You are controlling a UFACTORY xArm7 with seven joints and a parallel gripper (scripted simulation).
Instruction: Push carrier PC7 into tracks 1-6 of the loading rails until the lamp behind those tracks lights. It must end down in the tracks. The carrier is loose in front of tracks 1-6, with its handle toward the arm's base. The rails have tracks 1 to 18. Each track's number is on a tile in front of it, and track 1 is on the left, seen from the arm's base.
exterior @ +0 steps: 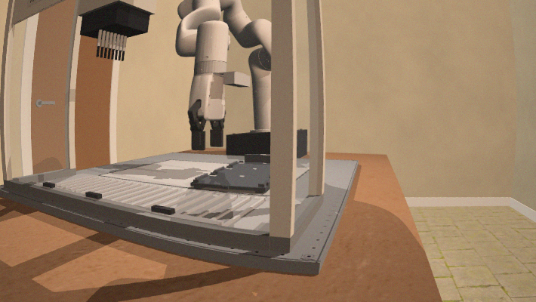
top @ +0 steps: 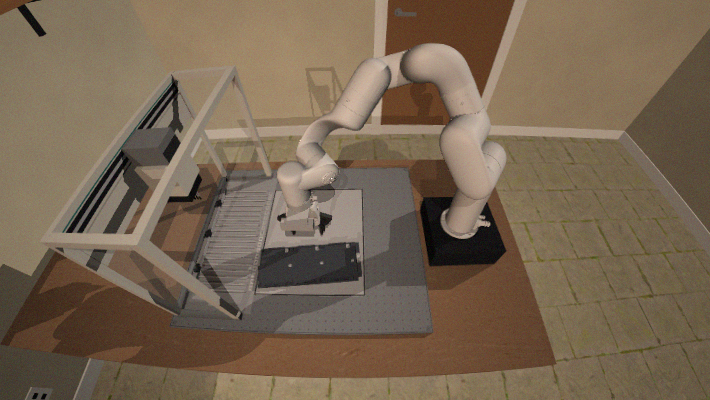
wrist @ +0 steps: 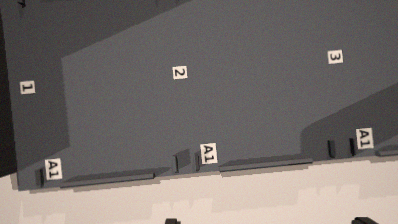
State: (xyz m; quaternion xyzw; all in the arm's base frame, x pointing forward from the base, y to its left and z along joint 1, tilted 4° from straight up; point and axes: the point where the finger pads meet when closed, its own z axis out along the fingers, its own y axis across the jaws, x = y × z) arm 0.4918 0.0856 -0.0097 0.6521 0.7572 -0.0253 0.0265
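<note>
Now: the carrier PC7 10 cm to the left of my hand, 5 cm below it and 2 cm behind it.
</note>
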